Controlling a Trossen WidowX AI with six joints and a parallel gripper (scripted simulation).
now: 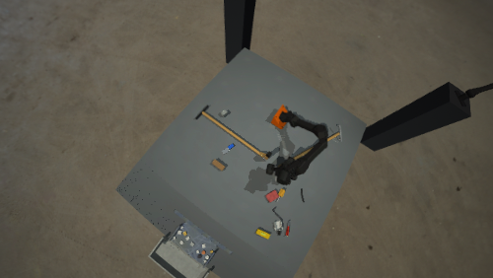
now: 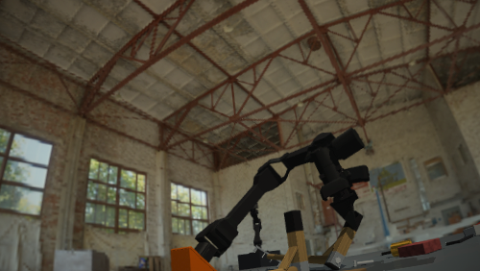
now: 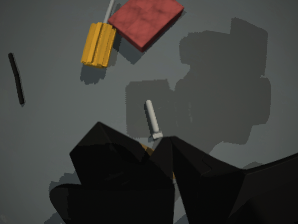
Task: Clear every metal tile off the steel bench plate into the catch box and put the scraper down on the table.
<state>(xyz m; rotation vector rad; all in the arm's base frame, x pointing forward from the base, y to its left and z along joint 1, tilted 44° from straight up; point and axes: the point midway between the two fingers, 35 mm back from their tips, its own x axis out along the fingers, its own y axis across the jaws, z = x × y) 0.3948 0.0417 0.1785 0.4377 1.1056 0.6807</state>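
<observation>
My gripper tip is now 40 cm to the left of the long scraper, 12 cm past it and 3 cm above it. Round my gripper tip: red block 12 cm ahead, 8 cm below, 4 cm to the left; then long wooden-handled tool 27 cm behind, 15 cm to the left, 2 cm below; then red tool 25 cm ahead, 23 cm to the left, 7 cm below.
</observation>
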